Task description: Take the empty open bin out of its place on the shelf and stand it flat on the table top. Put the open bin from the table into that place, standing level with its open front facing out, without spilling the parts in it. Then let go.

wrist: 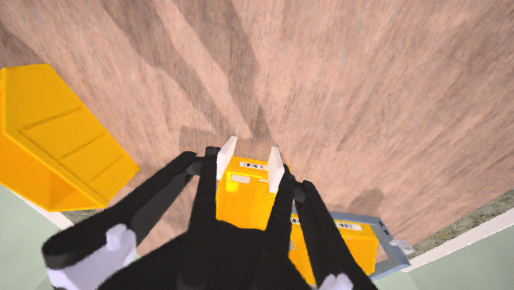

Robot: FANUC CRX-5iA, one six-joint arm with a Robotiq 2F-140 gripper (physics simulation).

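Places are measured from the arm's base along level axes (x back, y down, z right), in centimetres.
Where they show: gripper, fingertip midpoint: (252,150).
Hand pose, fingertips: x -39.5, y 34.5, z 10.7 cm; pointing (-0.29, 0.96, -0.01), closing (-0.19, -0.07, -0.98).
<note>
Each offset is from my fingertips to the top centre of the thing. "spot": to the spot under its first point. Level surfaces: height alone.
My gripper (252,150) is partly open, with its two pale fingertips on either side of the rear part of a yellow bin @(spot: dx -12.3, dy -1.3, dz +1.2 cm) (243,205). Nothing shows as clamped between them. A white label with dark marks shows on this bin's edge between the fingertips; its lower part is hidden behind the gripper. A larger-looking yellow open bin @(spot: dx +1.8, dy -3.6, dz +21.9 cm) (75,145) shows at the left, with a ribbed side wall and part of its orange-shaded inside. No parts can be made out in the visible portions of either bin.
A grey shelf frame @(spot: dx -16.5, dy -6.2, dz -26.9 cm) (395,253) is at the lower right, with another labelled yellow bin @(spot: dx -22.7, dy -2.7, dz -25.0 cm) (359,245) by it, partly behind a gripper finger linkage. The wood-grained table top @(dy +0.7 cm) (350,100) fills the upper view. A white edge (465,239) runs along the right.
</note>
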